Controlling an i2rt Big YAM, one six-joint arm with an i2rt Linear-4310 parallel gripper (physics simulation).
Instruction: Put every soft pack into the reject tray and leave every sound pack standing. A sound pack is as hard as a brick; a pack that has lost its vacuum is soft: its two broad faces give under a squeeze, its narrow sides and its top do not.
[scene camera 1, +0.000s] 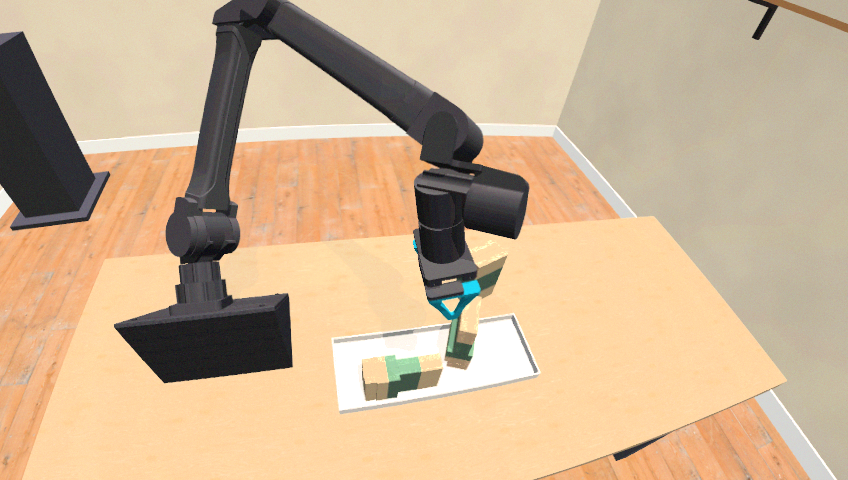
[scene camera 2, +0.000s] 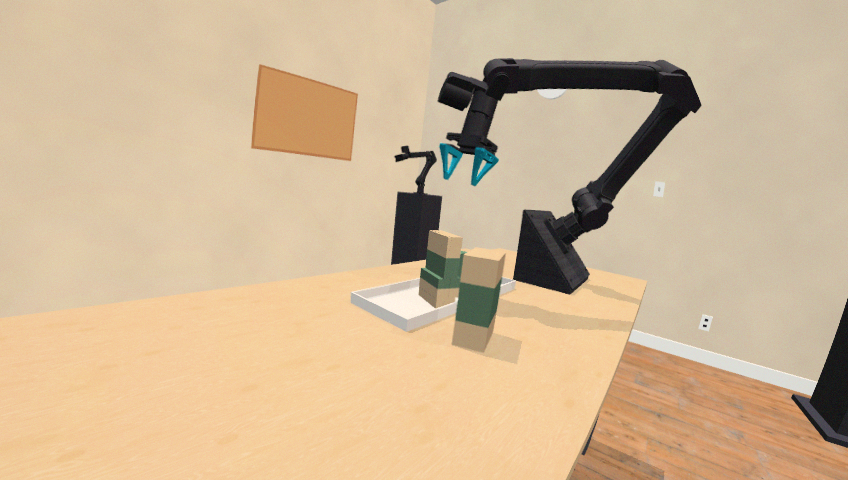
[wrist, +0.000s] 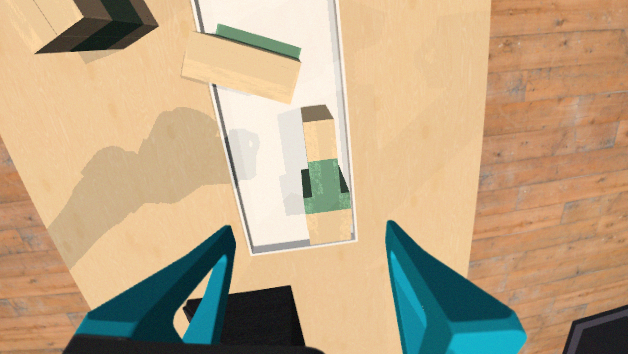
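Seen in the pictures: gripper, between the fingertips: (scene camera 1: 446, 298) (scene camera 2: 458, 182) (wrist: 308, 232); arm's base, origin of its link: (scene camera 1: 203, 308) (scene camera 2: 556, 236).
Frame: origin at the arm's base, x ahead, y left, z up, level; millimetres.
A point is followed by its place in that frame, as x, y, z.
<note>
My gripper (scene camera 1: 437, 295) @[387, -137, 117] (scene camera 2: 460, 181) @[387, -137, 117] (wrist: 308, 232) @[387, -137, 117] is open and empty, fingers downward, high above the packs. One tan pack with a green band (scene camera 1: 492, 270) @[567, 4, -26] (scene camera 2: 479, 297) @[592, 43, -49] (wrist: 100, 25) @[520, 0, -25] stands upright on the table outside the reject tray (scene camera 1: 476, 385) @[475, -192, -130] (scene camera 2: 380, 312) @[613, -125, -121] (wrist: 280, 248) @[218, -77, -115]. In the tray, a tall upright tan-and-green shape (scene camera 1: 464, 339) @[443, -144, -15] (scene camera 2: 443, 258) @[492, -88, -31] (wrist: 240, 67) @[464, -109, 12] has a stepped outline; I cannot tell whether it is one pack or more. Beside it, a long low tan-and-green shape (scene camera 1: 404, 374) @[328, -168, -50] (wrist: 322, 175) @[343, -152, -48], also stepped, lies in the tray. Softness cannot be seen.
The arm's black wedge base (scene camera 1: 220, 339) @[33, -70, 2] (scene camera 2: 547, 255) @[139, 15, -42] (wrist: 265, 315) @[137, -37, -77] stands on the table (scene camera 1: 624, 309) @[929, -114, -132] (scene camera 2: 238, 380) @[871, -94, -132] (wrist: 400, 150) @[320, -260, -132], beyond the tray's end. A second, smaller arm on a black pedestal (scene camera 2: 416, 228) stands in the background.
</note>
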